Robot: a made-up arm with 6 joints.
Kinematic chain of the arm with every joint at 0, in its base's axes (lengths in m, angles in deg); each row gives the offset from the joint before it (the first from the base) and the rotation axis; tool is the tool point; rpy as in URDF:
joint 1: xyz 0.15 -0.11 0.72 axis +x
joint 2: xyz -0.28 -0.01 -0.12 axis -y
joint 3: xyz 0.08 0 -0.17 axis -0.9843 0.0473 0.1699
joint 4: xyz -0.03 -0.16 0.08 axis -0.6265 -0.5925 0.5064
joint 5: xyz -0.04 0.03 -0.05 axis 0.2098 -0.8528 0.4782
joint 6: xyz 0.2 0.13 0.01 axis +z
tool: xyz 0.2 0.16 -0.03 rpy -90 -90 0
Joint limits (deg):
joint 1: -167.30..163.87
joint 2: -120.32..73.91
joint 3: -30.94..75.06
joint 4: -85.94..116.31
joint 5: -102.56..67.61
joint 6: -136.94..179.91
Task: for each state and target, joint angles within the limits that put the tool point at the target. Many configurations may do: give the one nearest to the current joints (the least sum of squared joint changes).
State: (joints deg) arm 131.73 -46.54 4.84 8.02 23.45 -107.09
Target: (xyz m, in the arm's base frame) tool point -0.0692 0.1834 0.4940
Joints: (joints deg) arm 84.78 -55.08 -0.46 10.82 35.40 -136.94
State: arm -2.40 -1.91 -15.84 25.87 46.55 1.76
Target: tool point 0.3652 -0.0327 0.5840
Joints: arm 7.21 20.67 -9.46 4.95 -8.26 -16.75
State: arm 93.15 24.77 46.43 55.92 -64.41 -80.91
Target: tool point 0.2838 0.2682 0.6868
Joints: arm 118.77 -21.31 34.35 45.05 -46.25 -74.34
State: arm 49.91 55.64 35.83 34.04 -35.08 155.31
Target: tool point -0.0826 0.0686 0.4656
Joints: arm 53.67 22.03 30.01 31.34 -27.61 144.93
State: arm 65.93 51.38 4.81 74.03 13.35 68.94
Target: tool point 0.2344 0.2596 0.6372
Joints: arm 69.60 52.62 3.50 77.64 12.38 65.83
